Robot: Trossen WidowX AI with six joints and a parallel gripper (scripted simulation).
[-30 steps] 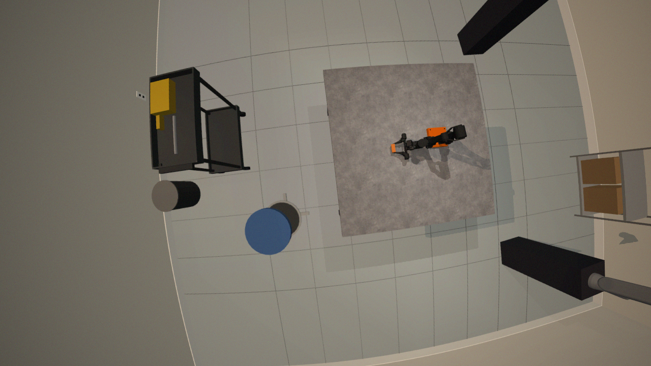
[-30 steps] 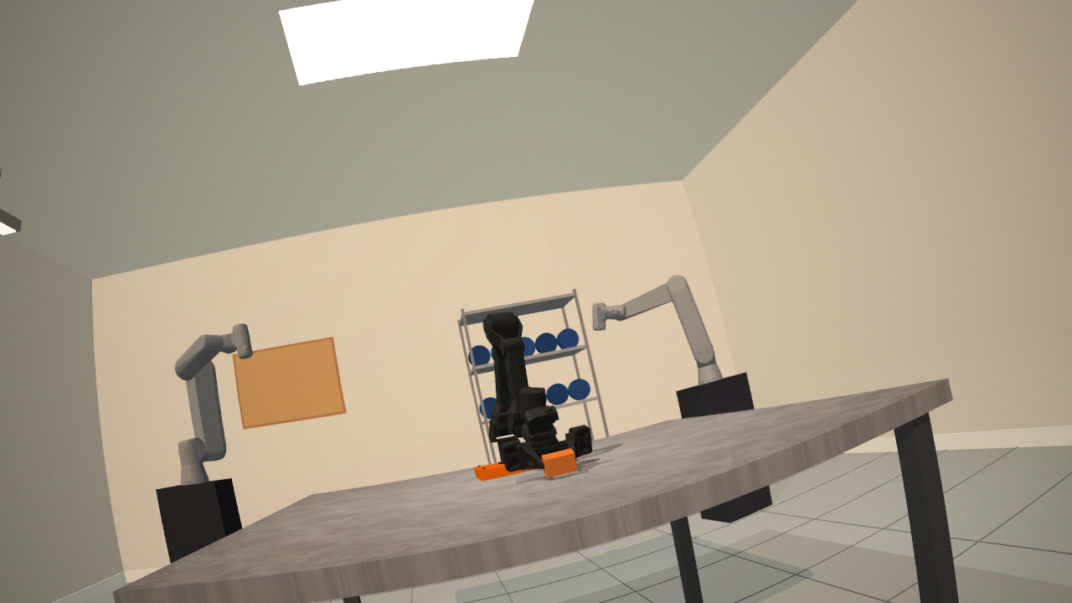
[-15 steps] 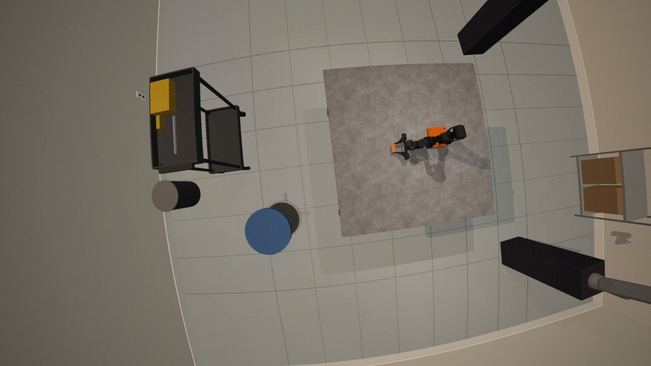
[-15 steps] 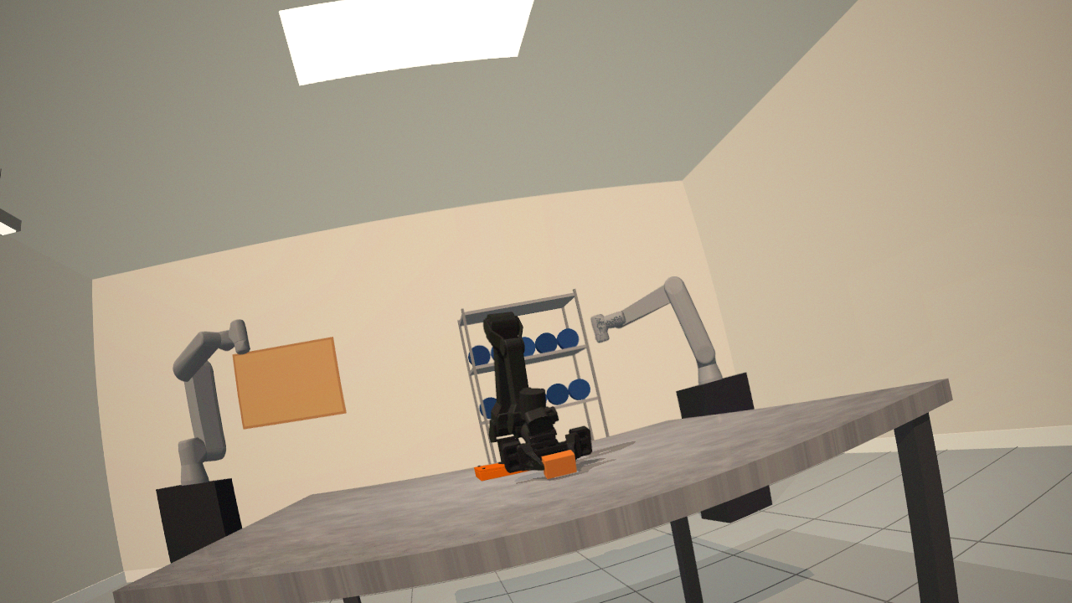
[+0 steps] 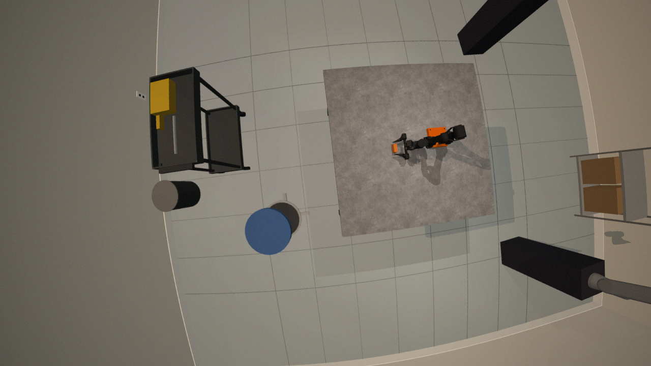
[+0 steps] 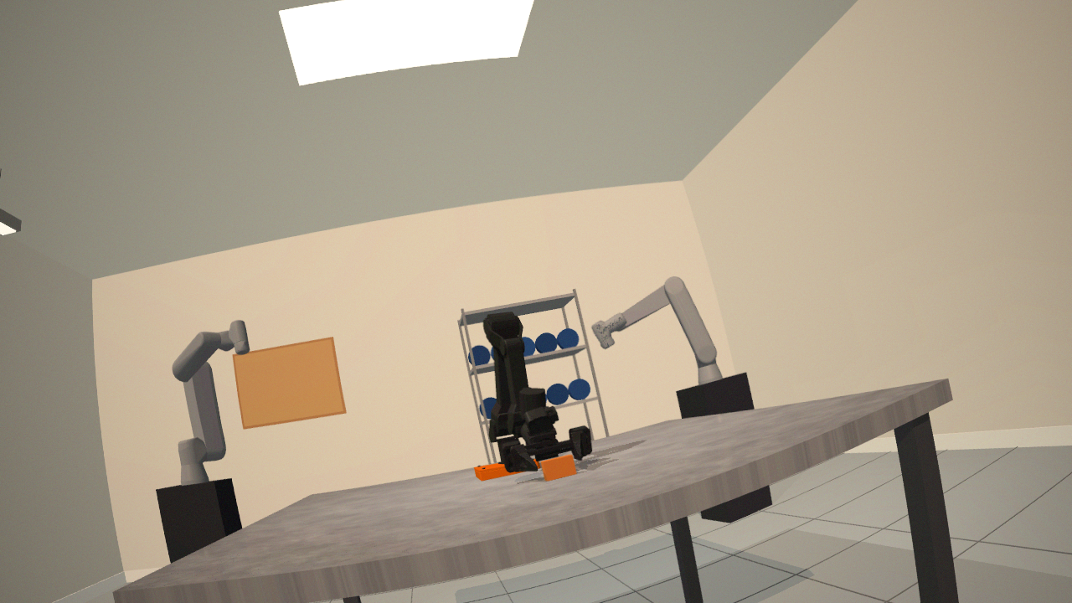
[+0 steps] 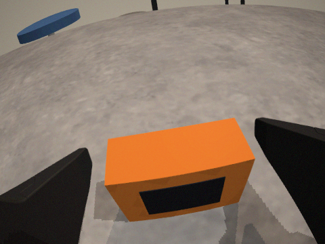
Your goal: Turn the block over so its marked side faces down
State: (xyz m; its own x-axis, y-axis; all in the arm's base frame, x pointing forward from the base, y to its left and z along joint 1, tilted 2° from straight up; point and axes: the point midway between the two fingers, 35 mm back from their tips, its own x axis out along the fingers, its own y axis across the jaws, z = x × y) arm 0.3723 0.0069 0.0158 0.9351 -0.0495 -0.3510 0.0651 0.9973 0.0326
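Right now the orange block is 20 mm behind my gripper tip and 10 mm below it.
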